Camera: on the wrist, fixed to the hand. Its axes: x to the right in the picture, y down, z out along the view.
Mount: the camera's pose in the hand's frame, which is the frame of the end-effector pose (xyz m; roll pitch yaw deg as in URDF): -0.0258 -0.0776 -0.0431 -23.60 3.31 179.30
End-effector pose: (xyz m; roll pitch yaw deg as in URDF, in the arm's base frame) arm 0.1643 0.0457 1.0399 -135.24 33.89 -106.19
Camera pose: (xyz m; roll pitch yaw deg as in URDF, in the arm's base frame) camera 0.1808 0.0137 1.1250 109.67 -35.70 77.29
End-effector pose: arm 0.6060 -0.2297 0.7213 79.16 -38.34 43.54
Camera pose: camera 0.6101 -0.1875 0.6392 -105.41 38.20 -140.77
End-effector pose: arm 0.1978 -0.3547 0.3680 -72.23 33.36 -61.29
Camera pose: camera 0.1467 -0.3962 0.4329 46.80 -31.64 122.16
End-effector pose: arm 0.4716 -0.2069 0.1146 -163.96 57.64 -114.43
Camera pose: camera 0.5124 -0.2686 0.1700 137.61 -60.59 68.80
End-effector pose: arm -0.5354 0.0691 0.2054 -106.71 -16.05 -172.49
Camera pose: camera -0.4895 0.0943 0.2816 84.09 15.74 11.01
